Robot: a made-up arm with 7 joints.
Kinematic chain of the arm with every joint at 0, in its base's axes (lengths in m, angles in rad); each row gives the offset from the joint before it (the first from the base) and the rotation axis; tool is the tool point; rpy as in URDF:
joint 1: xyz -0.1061 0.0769 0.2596 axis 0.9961 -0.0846 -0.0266
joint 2: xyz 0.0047 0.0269 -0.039 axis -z
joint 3: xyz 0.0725 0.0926 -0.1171 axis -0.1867 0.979 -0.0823
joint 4: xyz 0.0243 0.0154 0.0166 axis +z
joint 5: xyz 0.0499 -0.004 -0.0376 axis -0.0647 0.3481 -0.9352
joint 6: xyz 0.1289 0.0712 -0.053 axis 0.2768 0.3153 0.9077
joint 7: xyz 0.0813 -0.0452 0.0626 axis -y
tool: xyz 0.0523 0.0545 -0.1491 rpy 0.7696 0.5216 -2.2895
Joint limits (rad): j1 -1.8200..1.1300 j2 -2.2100..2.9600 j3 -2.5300..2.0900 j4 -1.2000..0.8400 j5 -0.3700..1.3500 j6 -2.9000..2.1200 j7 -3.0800..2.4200
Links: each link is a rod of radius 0.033 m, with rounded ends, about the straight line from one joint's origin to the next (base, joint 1, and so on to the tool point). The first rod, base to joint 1, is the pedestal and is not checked.
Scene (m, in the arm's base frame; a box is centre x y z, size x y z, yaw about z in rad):
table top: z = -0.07
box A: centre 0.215 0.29 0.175 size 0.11 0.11 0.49 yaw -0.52
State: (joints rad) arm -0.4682 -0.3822 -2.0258 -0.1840 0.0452 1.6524 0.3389
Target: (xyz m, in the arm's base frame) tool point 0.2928 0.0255 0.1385
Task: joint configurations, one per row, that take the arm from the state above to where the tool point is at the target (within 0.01 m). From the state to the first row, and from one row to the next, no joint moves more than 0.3 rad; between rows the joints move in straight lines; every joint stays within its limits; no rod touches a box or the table.
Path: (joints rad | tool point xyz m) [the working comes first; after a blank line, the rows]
Joints at the target: -0.7723 -0.0350 -0.9940 -0.9223 0.7885 1.2293 0.0862
Straight joint move there: touches box A.

1: -0.5489 -0.4326 -2.0243 -0.2833 0.1229 1.5774 0.0750 | -0.1537 0.3756 0.2229
2: -0.6295 -0.4830 -2.0228 -0.3827 0.2006 1.5024 -0.1889 | -0.1094 0.3423 0.2200
3: -0.7102 -0.5335 -2.0212 -0.4820 0.2782 1.4274 -0.4527 | -0.0684 0.3029 0.2034
4: -0.7908 -0.5839 -2.0197 -0.5813 0.3559 1.3525 -0.7166 | -0.0363 0.2568 0.1778
5: -0.8715 -0.6343 -2.0182 -0.6807 0.4336 1.2775 -0.9805 | -0.0160 0.2046 0.1499
6: -0.9522 -0.6847 -2.0167 -0.7800 0.5113 1.2025 -1.2444 | -0.0072 0.1481 0.1271
7: -0.9625 -0.5712 -1.8505 -0.8137 0.5407 1.2079 -0.9926 | 0.0313 0.1707 0.1094
8: -0.9729 -0.4576 -1.6844 -0.8473 0.5700 1.2133 -0.7409 | 0.0835 0.1793 0.0991
9: -0.9833 -0.3441 -1.5182 -0.8809 0.5994 1.2188 -0.4892 | 0.1454 0.1695 0.0999
10: -0.9936 -0.2305 -1.3521 -0.9146 0.6288 1.2242 -0.2374 | 0.2093 0.1381 0.1148
11: -1.0040 -0.1169 -1.1859 -0.9482 0.6581 1.2296 0.0143 | 0.2653 0.0846 0.1454
12: -1.0144 -0.0034 -1.0198 -0.9819 0.6875 1.2351 0.2661 | 0.3024 0.0122 0.1909
13: -0.7723 -0.0350 -0.9940 -0.9223 0.7885 1.2293 0.0862 | 0.2928 0.0255 0.1385

